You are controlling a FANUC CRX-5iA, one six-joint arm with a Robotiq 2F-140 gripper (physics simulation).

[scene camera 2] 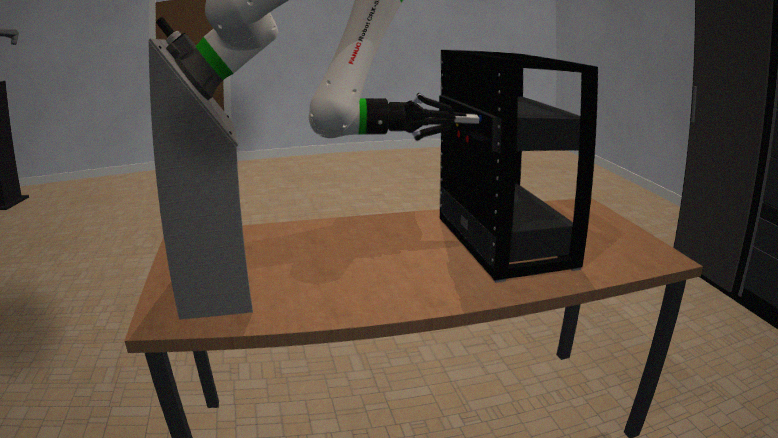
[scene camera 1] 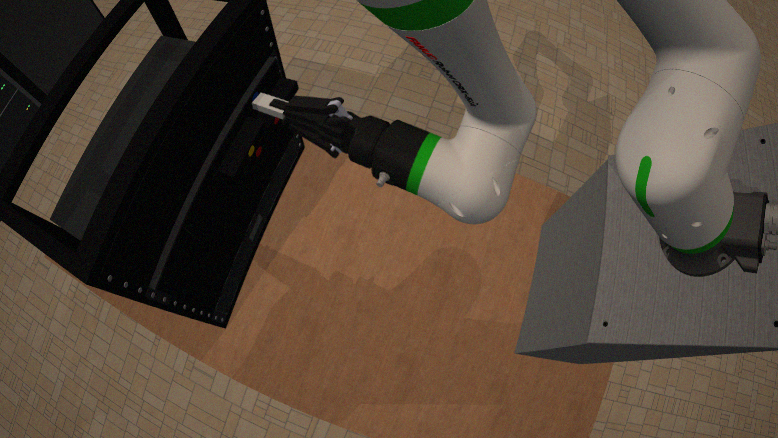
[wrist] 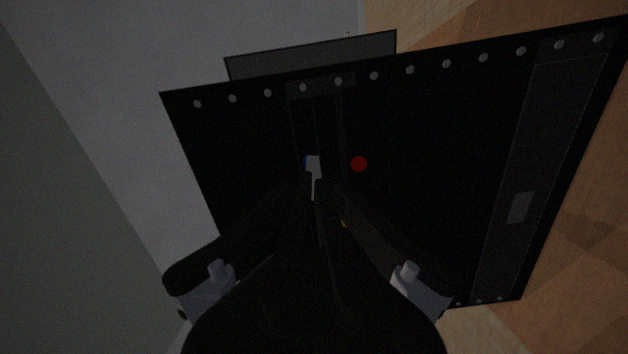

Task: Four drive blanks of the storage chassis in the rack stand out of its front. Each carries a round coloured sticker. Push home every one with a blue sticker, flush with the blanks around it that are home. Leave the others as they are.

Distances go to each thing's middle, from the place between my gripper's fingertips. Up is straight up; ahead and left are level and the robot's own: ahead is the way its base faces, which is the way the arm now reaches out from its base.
My hand is 17 cm to the right of the black rack (scene camera 1: 167, 206), 12 cm above it and 11 cm short of it.
